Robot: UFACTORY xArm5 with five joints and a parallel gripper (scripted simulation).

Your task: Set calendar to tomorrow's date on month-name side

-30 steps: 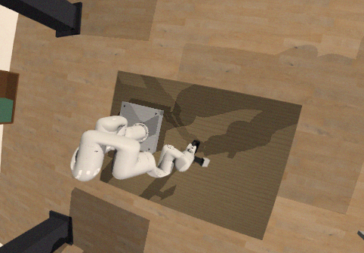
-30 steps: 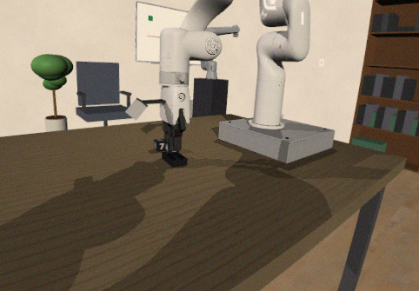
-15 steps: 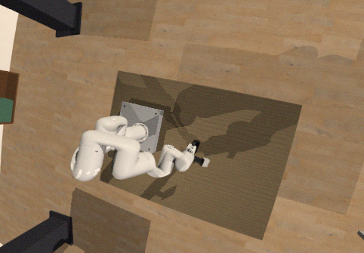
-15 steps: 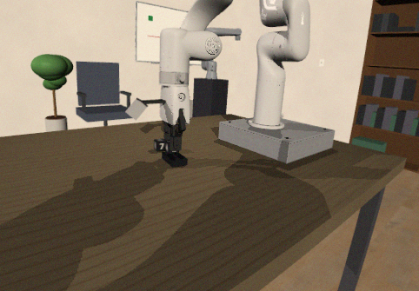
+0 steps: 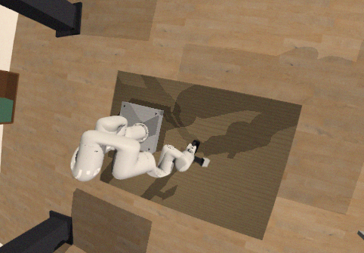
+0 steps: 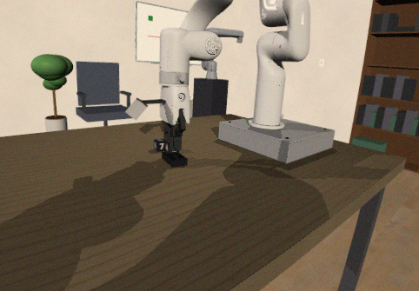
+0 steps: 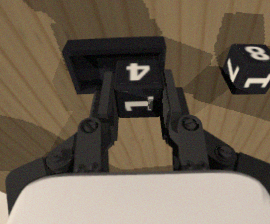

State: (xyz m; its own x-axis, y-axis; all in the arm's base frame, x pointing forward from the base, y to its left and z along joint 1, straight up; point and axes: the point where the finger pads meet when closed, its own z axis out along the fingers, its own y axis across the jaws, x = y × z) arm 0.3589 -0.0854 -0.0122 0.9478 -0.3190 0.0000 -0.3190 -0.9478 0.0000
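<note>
My gripper is now 4 cm above the dark calendar tray, 2 cm to the right of it and 1 cm short of it.
</note>
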